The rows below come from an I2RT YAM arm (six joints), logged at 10 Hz.
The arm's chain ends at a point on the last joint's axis. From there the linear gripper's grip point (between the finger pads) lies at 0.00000 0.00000 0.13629 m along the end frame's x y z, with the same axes.
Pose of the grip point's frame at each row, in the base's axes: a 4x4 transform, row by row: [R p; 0 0 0 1], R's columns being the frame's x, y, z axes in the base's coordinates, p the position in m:
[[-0.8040 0.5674 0.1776 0.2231], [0.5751 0.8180 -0.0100 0.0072], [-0.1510 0.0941 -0.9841 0.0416], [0 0 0 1]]
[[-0.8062 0.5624 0.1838 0.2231], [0.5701 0.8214 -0.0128 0.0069], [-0.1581 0.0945 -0.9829 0.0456], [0 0 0 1]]
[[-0.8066 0.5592 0.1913 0.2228], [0.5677 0.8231 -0.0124 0.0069], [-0.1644 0.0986 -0.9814 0.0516], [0 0 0 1]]
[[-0.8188 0.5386 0.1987 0.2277], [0.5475 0.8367 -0.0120 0.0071], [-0.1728 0.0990 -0.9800 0.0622], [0 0 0 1]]
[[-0.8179 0.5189 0.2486 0.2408], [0.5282 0.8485 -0.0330 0.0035], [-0.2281 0.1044 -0.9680 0.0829], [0 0 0 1]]
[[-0.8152 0.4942 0.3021 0.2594], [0.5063 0.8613 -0.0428 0.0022], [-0.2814 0.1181 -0.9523 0.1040], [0 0 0 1]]
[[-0.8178 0.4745 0.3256 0.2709], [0.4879 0.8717 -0.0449 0.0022], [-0.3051 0.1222 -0.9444 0.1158], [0 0 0 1]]
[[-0.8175 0.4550 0.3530 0.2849], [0.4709 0.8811 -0.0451 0.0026], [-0.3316 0.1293 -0.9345 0.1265], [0 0 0 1]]
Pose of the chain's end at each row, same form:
[[-0.8040 0.5674 0.1776 0.1989], [0.5751 0.8180 -0.0100 0.0086], [-0.1510 0.0941 -0.9841 0.1757], [0 0 0 1]]
[[-0.8062 0.5624 0.1838 0.1980], [0.5701 0.8214 -0.0128 0.0086], [-0.1581 0.0945 -0.9829 0.1796], [0 0 0 1]]
[[-0.8066 0.5592 0.1913 0.1967], [0.5677 0.8231 -0.0124 0.0086], [-0.1644 0.0986 -0.9814 0.1854], [0 0 0 1]]
[[-0.8188 0.5386 0.1987 0.2006], [0.5475 0.8367 -0.0120 0.0087], [-0.1728 0.0990 -0.9800 0.1958], [0 0 0 1]]
[[-0.8179 0.5189 0.2486 0.2069], [0.5282 0.8485 -0.0330 0.0080], [-0.2281 0.1044 -0.9680 0.2148], [0 0 0 1]]
[[-0.8152 0.4942 0.3021 0.2182], [0.5063 0.8613 -0.0428 0.0080], [-0.2814 0.1181 -0.9523 0.2338], [0 0 0 1]]
[[-0.8178 0.4745 0.3256 0.2265], [0.4879 0.8717 -0.0449 0.0083], [-0.3051 0.1222 -0.9444 0.2445], [0 0 0 1]]
[[-0.8175 0.4550 0.3530 0.2368], [0.4709 0.8811 -0.0451 0.0087], [-0.3316 0.1293 -0.9345 0.2539], [0 0 0 1]]

